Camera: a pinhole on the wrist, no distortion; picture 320 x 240 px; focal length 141.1 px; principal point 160.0 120.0 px. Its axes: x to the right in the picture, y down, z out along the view. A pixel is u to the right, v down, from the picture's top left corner.
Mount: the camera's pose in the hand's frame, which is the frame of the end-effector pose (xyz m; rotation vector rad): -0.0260 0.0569 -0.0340 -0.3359 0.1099 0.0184
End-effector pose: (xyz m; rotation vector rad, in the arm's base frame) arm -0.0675 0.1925 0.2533 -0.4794 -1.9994 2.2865
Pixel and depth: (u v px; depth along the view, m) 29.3 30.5 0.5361
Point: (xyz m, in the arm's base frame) 0.1727 -0.5150 0.4912
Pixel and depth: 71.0 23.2 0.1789
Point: -0.0096 -0.0148 0.2948
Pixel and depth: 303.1 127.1 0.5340
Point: -0.6757 -0.0847 -0.0631
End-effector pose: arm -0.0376 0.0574 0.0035 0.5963 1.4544 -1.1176
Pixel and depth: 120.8 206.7 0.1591
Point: 0.1888 0.0771 0.0059
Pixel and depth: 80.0 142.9 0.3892
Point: 0.3738 -0.0877 0.1606
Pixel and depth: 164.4 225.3 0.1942
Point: 0.2310 0.0782 -0.0590
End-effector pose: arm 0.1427 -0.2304 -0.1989 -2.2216 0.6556 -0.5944
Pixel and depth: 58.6 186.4 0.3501
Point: 0.0238 -0.1396 -0.6652
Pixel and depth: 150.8 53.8 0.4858
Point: 0.4368 0.0251 -0.5124
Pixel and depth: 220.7 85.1 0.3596
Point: 0.4315 -0.2258 -0.4288
